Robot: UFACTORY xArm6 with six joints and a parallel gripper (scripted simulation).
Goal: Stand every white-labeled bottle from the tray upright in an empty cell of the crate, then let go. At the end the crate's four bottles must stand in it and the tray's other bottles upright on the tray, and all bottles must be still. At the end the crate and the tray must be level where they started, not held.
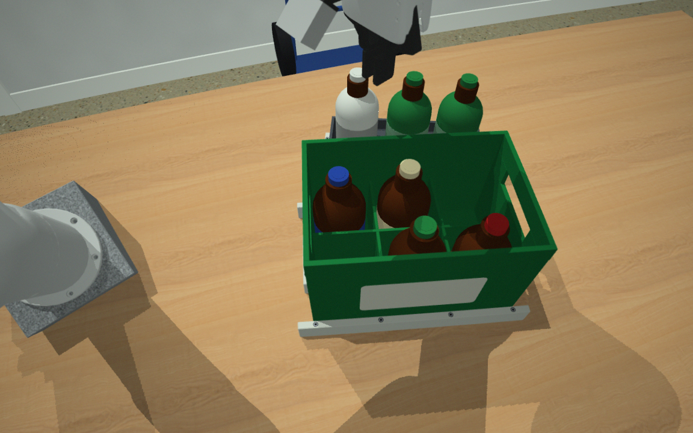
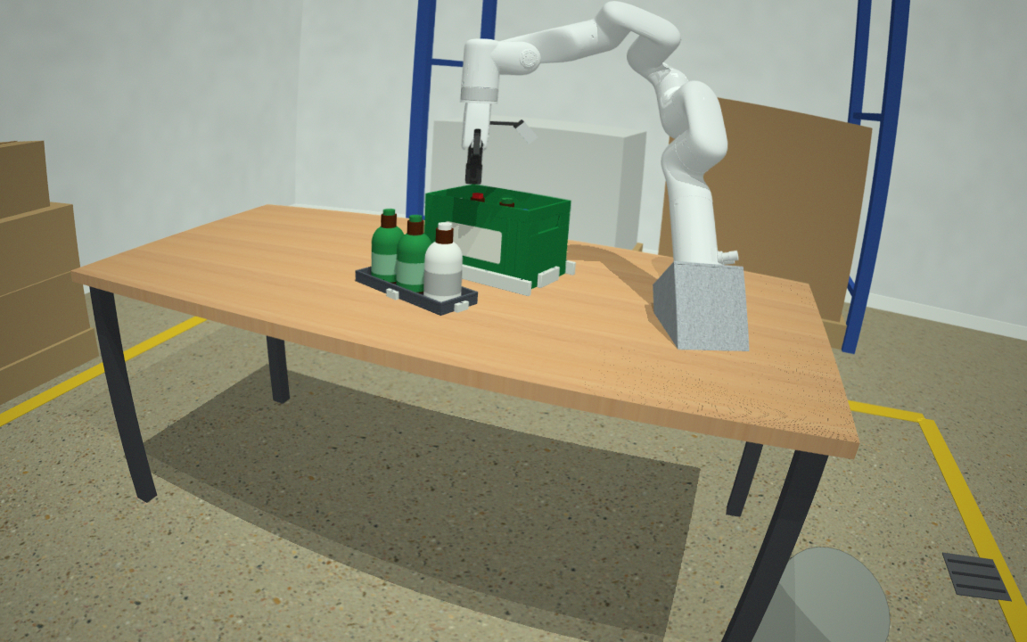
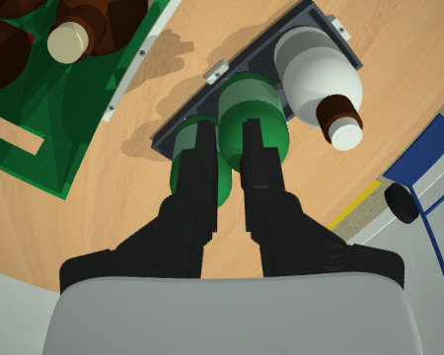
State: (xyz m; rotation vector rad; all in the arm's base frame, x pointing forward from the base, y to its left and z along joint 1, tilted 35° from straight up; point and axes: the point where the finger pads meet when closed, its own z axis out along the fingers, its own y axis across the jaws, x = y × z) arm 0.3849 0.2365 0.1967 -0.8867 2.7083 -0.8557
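Right now my hand is 16 cm above the white-labeled bottle and 11 cm to the right of it. The rest, counted from my hand: green bottle: 16 cm below, 8 cm to the left, 8 cm ahead; green crate: 16 cm below, 15 cm to the right, 2 cm ahead; brown bottle: 16 cm below, 10 cm to the right, 7 cm behind.
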